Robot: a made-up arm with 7 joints. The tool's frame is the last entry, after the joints. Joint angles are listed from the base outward. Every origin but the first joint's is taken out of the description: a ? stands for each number. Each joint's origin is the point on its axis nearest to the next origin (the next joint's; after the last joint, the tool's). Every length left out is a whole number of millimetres.
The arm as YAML. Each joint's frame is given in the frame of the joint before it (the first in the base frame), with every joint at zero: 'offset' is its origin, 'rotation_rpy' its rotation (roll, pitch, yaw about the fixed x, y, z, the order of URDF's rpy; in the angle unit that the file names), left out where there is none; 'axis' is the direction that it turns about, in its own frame. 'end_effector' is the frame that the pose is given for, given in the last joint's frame.
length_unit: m
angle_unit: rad
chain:
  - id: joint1
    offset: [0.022, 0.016, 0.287]
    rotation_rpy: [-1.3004, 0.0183, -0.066]
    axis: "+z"
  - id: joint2
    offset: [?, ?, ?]
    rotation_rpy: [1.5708, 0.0, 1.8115]
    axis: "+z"
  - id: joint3
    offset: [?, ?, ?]
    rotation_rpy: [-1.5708, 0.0, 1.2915]
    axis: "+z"
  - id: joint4
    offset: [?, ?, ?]
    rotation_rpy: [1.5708, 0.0, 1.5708]
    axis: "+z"
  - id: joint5
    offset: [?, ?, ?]
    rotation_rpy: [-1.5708, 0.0, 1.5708]
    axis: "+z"
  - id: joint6
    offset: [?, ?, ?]
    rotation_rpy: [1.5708, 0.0, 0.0]
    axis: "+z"
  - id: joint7
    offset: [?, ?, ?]
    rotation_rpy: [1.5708, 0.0, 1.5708]
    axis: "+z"
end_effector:
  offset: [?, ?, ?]
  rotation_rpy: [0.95, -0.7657, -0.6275]
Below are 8 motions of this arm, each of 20 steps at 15 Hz.
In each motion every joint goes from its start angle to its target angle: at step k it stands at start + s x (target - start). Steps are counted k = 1, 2, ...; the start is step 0. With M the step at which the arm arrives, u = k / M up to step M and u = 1 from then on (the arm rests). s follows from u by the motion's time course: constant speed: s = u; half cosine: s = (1 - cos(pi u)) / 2; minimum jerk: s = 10 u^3 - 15 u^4 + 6 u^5.
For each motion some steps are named. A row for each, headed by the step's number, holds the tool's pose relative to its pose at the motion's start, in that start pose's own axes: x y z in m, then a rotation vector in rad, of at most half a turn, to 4 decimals.
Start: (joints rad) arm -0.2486 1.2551 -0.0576 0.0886 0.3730 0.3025 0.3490
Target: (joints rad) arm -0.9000 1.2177 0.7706 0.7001 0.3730 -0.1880 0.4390
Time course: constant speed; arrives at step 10
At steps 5, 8, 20:
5: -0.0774 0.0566 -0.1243 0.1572 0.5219 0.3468
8: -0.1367 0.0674 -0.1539 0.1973 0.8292 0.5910
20: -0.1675 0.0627 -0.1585 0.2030 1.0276 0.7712

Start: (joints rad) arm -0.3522 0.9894 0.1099 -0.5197 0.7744 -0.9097 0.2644
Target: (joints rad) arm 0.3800 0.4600 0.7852 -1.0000 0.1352 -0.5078 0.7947
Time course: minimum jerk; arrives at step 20
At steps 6, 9, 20:
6: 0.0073 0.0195 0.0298 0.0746 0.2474 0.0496
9: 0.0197 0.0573 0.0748 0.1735 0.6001 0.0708
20: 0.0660 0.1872 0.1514 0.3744 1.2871 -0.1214

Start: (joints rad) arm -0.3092 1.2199 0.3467 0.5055 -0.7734 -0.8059 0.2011
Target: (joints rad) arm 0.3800 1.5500 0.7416 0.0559 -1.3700 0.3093 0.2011
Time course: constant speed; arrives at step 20
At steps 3, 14, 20:
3: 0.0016 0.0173 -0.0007 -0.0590 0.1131 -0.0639
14: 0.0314 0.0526 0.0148 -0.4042 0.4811 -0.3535
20: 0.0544 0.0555 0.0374 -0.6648 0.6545 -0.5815

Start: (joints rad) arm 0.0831 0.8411 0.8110 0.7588 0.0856 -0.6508 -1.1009
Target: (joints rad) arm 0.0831 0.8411 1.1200 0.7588 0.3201 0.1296 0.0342
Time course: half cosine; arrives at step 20
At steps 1, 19, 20:
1: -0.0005 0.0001 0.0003 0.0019 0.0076 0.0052
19: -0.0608 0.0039 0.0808 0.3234 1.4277 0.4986
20: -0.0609 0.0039 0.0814 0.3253 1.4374 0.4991

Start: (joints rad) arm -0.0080 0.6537 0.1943 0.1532 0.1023 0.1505 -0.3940
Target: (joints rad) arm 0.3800 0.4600 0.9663 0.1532 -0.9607 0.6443 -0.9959
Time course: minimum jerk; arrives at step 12
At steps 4, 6, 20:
4: -0.0392 -0.0214 0.0089 -0.2484 0.0437 0.2310
6: -0.0907 -0.0449 0.0314 -0.5231 0.0166 0.5835
20: -0.1766 -0.0573 0.0954 -0.7136 -0.2777 1.1936

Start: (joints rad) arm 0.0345 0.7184 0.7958 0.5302 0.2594 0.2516 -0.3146
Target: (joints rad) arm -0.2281 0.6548 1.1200 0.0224 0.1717 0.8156 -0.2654
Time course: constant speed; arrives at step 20
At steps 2, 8, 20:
2: 0.0079 0.0121 0.0061 -0.0042 0.0132 0.0655
8: 0.0240 0.0486 0.0263 -0.0299 0.0490 0.2594
20: 0.0252 0.1130 0.0734 -0.1323 0.1006 0.6272

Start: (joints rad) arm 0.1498 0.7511 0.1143 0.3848 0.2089 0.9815 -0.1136
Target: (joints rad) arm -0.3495 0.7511 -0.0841 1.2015 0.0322 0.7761 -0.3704
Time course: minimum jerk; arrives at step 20
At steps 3, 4, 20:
3: 0.0023 0.0008 0.0000 -0.0122 -0.0041 -0.0052
4: 0.0050 0.0018 0.0001 -0.0264 -0.0089 -0.0113
20: 0.0440 0.0375 0.0201 -0.4402 -0.1233 -0.1212

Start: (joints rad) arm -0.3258 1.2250 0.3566 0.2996 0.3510 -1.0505 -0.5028
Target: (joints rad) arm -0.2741 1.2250 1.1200 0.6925 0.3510 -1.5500 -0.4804
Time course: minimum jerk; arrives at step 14
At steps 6, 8, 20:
6: -0.0590 0.0162 0.0499 0.1243 0.1690 -0.0446
8: -0.0897 0.0269 0.0944 0.2188 0.2891 -0.0800
20: -0.1144 0.0382 0.1624 0.3587 0.4535 -0.1365

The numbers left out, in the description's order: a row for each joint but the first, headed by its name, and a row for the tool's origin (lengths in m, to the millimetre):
joint2: 0.033 0.021 0.0
joint3: 0.258 -0.084 0.0
joint4: 0.0 -0.054 0.0
joint5: -0.204 -0.004 0.0
joint6: -0.026 0.01 0.0
joint7: -0.027 0.002 0.0
tool: 0.015 0.02 0.0

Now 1 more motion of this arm.
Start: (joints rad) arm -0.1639 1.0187 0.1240 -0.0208 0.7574 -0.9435 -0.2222
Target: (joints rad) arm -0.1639 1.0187 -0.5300 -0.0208 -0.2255 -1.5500 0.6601
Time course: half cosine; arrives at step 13
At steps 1, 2, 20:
1: 0.0027 -0.0010 -0.0005 0.0157 -0.0012 0.0246
2: 0.0106 -0.0038 -0.0016 0.0607 -0.0031 0.0978
20: 0.1909 -0.0435 0.0302 0.5651 0.5762 1.7944

